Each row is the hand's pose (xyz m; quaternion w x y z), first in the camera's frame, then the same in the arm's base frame.
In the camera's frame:
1: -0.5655 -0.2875 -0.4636 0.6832 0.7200 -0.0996 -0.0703
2: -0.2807 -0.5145 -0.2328 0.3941 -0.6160 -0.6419 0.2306
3: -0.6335 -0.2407 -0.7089 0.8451 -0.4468 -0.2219 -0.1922
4: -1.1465 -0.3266 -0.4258 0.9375 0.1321 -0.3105 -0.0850
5: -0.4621 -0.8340 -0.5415 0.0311 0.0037 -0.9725 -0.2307
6: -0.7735 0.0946 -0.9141 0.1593 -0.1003 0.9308 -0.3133
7: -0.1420 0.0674 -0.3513 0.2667 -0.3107 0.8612 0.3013
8: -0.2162 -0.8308 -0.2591 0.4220 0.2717 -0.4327 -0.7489
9: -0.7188 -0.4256 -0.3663 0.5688 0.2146 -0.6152 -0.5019
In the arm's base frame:
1: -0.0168 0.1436 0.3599 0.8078 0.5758 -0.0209 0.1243
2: 0.2753 0.1425 0.6771 0.1704 -0.5675 -0.7080 0.3843
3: -0.0467 0.0682 0.1141 0.7420 -0.5465 -0.3880 -0.0126
4: -0.5484 -0.0961 0.3825 0.9223 -0.0001 -0.3507 0.1621
5: 0.2730 -0.3105 0.5189 0.0110 0.1909 -0.9814 -0.0189
6: -0.2455 0.2255 -0.2173 0.2497 -0.2797 0.8015 -0.4659
7: 0.2363 0.6469 0.3365 0.1927 -0.5298 0.8132 0.1444
8: 0.4436 -0.1117 0.7864 0.5701 0.3029 -0.5436 -0.5364
9: -0.1324 0.0035 0.4979 0.6424 0.2362 -0.6887 -0.2390

